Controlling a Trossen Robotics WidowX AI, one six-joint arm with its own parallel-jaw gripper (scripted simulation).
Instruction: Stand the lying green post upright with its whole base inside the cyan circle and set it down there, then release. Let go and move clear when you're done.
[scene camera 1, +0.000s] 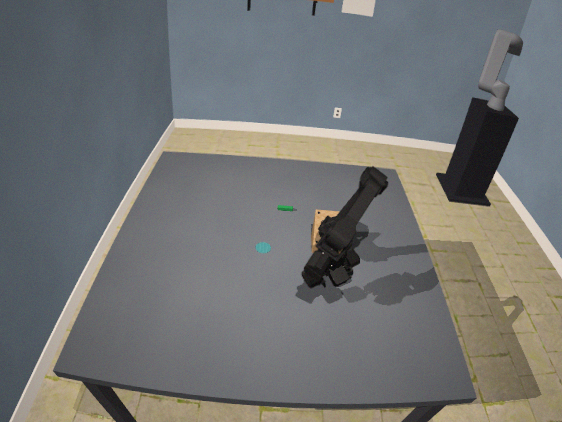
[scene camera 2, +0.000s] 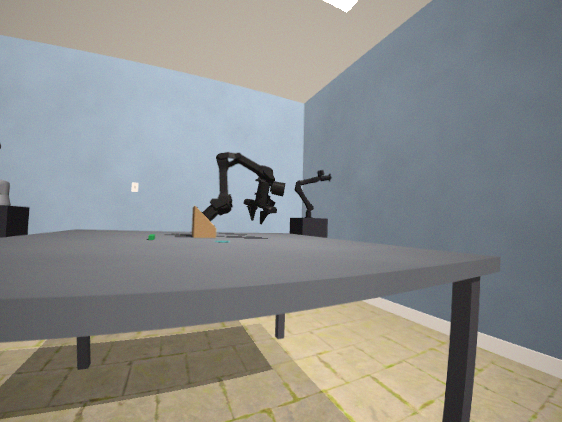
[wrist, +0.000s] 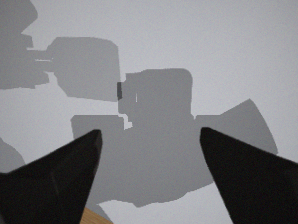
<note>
I see my gripper (scene camera 1: 332, 282).
My gripper is seen too in the wrist view (wrist: 151, 135).
</note>
